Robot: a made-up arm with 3 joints. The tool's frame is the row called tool.
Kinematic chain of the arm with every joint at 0, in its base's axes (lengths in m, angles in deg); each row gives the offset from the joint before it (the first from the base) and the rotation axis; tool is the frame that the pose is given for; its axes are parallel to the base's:
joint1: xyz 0 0 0.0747 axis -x
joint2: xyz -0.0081 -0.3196 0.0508 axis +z
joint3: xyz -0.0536 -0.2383 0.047 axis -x
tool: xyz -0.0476 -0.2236 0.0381
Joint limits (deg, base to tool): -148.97..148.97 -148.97..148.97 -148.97..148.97
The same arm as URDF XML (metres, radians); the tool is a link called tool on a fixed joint. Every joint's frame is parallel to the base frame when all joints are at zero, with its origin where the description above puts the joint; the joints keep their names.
<robot name="arm">
<link name="base"/>
<link name="link1"/>
<link name="link2"/>
<link name="link3"/>
<link name="tool"/>
<joint name="joint1" type="revolute"><parent link="base"/><child link="link1"/><origin xyz="0 0 0.0747" rpy="0 0 0"/><axis xyz="-1 0 0"/><limit lower="-2.6" upper="2.6"/></joint>
<joint name="joint2" type="revolute"><parent link="link1"/><child link="link2"/><origin xyz="-0.0081 -0.3196 0.0508" rpy="0 0 0"/><axis xyz="0 0 1"/><limit lower="-2.6" upper="2.6"/></joint>
<joint name="joint3" type="revolute"><parent link="link2"/><child link="link3"/><origin xyz="-0.0536 -0.2383 0.047" rpy="0 0 0"/><axis xyz="-1 0 0"/><limit lower="-2.6" upper="2.6"/></joint>
<joint name="tool_joint" type="fixed"><parent link="link3"/><child link="tool"/><origin xyz="-0.0476 -0.2236 0.0381" rpy="0 0 0"/></joint>
</robot>

